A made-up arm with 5 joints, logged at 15 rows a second.
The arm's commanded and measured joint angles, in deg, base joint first. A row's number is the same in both.
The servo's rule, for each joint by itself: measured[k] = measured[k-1] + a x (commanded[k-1-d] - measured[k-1]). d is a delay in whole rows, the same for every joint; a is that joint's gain. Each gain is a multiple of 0.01, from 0.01 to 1. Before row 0 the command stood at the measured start. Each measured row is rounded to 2 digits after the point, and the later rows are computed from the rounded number. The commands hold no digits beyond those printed.
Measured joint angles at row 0:
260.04 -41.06 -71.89 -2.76 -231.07
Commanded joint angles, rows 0 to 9:
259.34 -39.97 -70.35 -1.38 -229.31
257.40 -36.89 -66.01 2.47 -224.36
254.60 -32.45 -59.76 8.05 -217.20
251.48 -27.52 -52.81 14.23 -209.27
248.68 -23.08 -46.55 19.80 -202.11
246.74 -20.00 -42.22 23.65 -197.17
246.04 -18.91 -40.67 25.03 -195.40
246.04 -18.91 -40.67 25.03 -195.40
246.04 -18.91 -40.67 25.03 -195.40
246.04 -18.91 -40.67 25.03 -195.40
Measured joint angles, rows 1 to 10:
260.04 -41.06 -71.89 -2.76 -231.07
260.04 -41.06 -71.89 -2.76 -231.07
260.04 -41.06 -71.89 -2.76 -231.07
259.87 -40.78 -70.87 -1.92 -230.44
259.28 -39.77 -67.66 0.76 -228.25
258.16 -37.87 -62.45 5.21 -224.27
256.56 -35.18 -56.09 10.71 -218.87
254.67 -32.03 -49.79 16.25 -212.84
252.77 -28.90 -44.79 20.76 -207.20
251.15 -26.30 -42.07 23.36 -202.95
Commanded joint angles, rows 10 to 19:
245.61 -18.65 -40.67 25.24 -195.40
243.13 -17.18 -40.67 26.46 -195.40
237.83 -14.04 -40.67 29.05 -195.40
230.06 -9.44 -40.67 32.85 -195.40
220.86 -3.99 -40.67 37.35 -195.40
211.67 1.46 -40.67 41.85 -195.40
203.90 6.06 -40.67 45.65 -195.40
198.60 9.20 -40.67 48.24 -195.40
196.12 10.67 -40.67 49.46 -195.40
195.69 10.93 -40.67 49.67 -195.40
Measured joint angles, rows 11 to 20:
249.92 -24.38 -41.15 24.38 -200.23
248.99 -22.96 -40.83 24.78 -198.49
248.28 -21.91 -40.72 24.93 -197.38
247.64 -21.06 -40.69 25.12 -196.67
246.56 -20.05 -40.68 25.94 -196.21
244.46 -18.49 -40.67 27.84 -195.92
241.00 -16.14 -40.67 30.90 -195.73
236.17 -12.98 -40.67 34.83 -195.61
230.29 -9.23 -40.67 39.11 -195.53
223.96 -5.25 -40.67 43.10 -195.48

